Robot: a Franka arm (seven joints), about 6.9 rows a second.
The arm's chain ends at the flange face. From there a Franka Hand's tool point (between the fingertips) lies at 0.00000 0.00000 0.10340 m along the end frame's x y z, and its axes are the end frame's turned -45 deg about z.
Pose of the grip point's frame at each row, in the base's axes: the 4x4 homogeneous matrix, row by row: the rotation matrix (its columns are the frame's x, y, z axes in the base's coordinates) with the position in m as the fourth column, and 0 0 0 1 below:
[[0.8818, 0.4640, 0.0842, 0.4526], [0.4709, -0.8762, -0.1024, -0.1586], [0.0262, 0.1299, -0.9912, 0.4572], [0, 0, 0, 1]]
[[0.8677, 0.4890, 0.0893, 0.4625], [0.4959, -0.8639, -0.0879, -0.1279], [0.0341, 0.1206, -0.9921, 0.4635], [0, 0, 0, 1]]
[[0.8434, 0.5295, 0.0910, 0.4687], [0.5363, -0.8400, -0.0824, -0.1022], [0.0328, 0.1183, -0.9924, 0.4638], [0, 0, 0, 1]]
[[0.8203, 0.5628, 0.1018, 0.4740], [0.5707, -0.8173, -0.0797, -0.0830], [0.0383, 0.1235, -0.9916, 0.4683], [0, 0, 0, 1]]
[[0.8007, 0.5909, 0.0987, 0.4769], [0.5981, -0.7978, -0.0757, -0.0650], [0.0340, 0.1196, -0.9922, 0.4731], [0, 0, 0, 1]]
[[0.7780, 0.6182, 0.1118, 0.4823], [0.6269, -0.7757, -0.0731, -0.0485], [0.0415, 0.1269, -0.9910, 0.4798], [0, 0, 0, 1]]
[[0.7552, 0.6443, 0.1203, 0.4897], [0.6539, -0.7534, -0.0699, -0.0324], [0.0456, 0.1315, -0.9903, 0.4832], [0, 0, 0, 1]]
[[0.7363, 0.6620, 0.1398, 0.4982], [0.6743, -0.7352, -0.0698, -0.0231], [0.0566, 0.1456, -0.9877, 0.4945], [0, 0, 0, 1]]
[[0.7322, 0.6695, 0.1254, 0.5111], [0.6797, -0.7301, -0.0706, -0.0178], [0.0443, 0.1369, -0.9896, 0.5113], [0, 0, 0, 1]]
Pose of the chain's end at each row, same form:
[[0.9516, -0.2954, 0.0842, 0.4439], [-0.2866, -0.9525, -0.1024, -0.1480], [0.1104, 0.0733, -0.9912, 0.5597], [0, 0, 0, 1]]
[[0.9593, -0.2678, 0.0893, 0.4533], [-0.2602, -0.9615, -0.0879, -0.1188], [0.1094, 0.0612, -0.9921, 0.5661], [0, 0, 0, 1]]
[[0.9708, -0.2220, 0.0910, 0.4593], [-0.2147, -0.9732, -0.0824, -0.0937], [0.1068, 0.0605, -0.9924, 0.5664], [0, 0, 0, 1]]
[[0.9780, -0.1821, 0.1018, 0.4635], [-0.1744, -0.9815, -0.0797, -0.0748], [0.1144, 0.0602, -0.9916, 0.5708], [0, 0, 0, 1]]
[[0.9840, -0.1484, 0.0987, 0.4667], [-0.1412, -0.9871, -0.0757, -0.0572], [0.1086, 0.0605, -0.9922, 0.5757], [0, 0, 0, 1]]
[[0.9873, -0.1130, 0.1118, 0.4707], [-0.1052, -0.9918, -0.0731, -0.0409], [0.1191, 0.0604, -0.9910, 0.5823], [0, 0, 0, 1]]
[[0.9896, -0.0784, 0.1203, 0.4773], [-0.0704, -0.9951, -0.0699, -0.0252], [0.1252, 0.0607, -0.9903, 0.5856], [0, 0, 0, 1]]
[[0.9887, -0.0525, 0.1398, 0.4837], [-0.0431, -0.9967, -0.0698, -0.0159], [0.1430, 0.0629, -0.9877, 0.5966], [0, 0, 0, 1]]
[[0.9912, -0.0443, 0.1254, 0.4981], [-0.0356, -0.9969, -0.0706, -0.0105], [0.1281, 0.0655, -0.9896, 0.6136], [0, 0, 0, 1]]

